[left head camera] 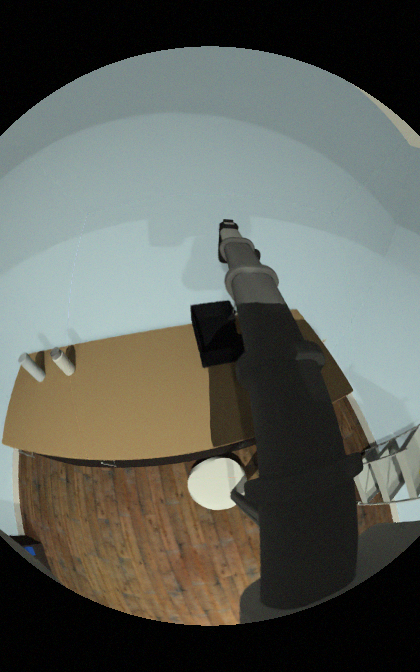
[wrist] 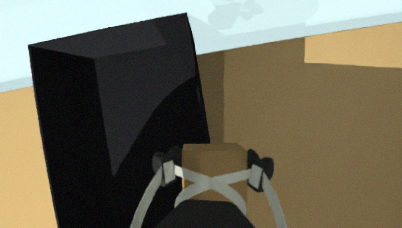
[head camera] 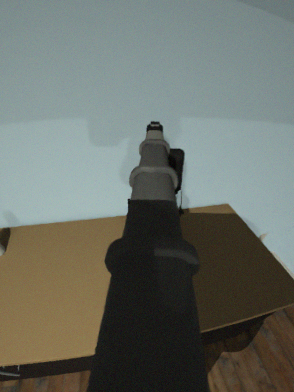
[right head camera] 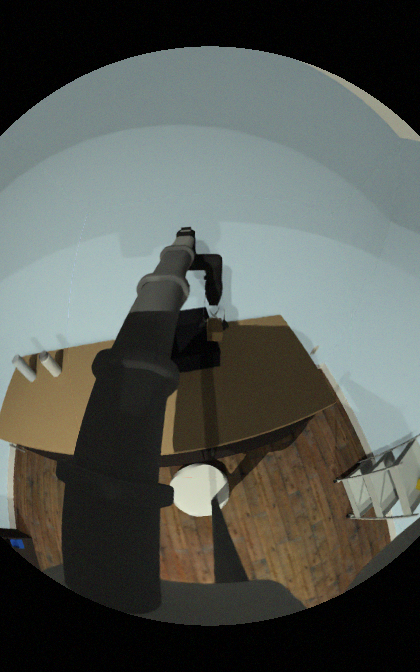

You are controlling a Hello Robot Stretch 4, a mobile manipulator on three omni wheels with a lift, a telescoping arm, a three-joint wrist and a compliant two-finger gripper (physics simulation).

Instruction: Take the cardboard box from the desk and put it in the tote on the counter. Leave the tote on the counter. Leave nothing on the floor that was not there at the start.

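Places are measured from the robot's base along level axes (x ahead, y left, z up), in metres.
Pixels of known places: gripper, between the fingertips: (wrist: 212,160).
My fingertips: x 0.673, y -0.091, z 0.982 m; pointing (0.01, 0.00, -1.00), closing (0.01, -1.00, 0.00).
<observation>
For each thing: its top centre in the pictures, then the offset to it from my fingertips. Level surfaces: height alone.
- small brown cardboard box, centre of its top: (wrist: 212,201) dy -0.001, dx -0.025, dz +0.054 m
- black open tote, centre of its top: (wrist: 122,153) dy +0.105, dx +0.002, dz +0.000 m
- tan counter, height of its surface: dz -0.100 m
My gripper (right head camera: 215,323) (wrist: 212,160) is shut on the small brown cardboard box (right head camera: 215,332) (wrist: 214,157), with one fingertip at each side of it. The black open tote (left head camera: 220,357) (right head camera: 200,361) (wrist: 52,125) stands on the tan counter (head camera: 60,285) (left head camera: 140,395) (right head camera: 270,370) (wrist: 325,115) near the wall. In the wrist view the box overlaps the line of the tote's right wall, and much of it shows to the right of that wall. Its exact height above the counter is hard to tell. The arm hides part of the tote in both side head views.
Two pale cylinders stand at the counter's left end; the right one (left head camera: 63,362) (right head camera: 50,364) is nearer the tote. A round white stool (left head camera: 212,484) (right head camera: 196,491) stands before the counter. A white metal rack (left head camera: 366,504) (right head camera: 372,517) stands at the right. The wall rises behind the counter.
</observation>
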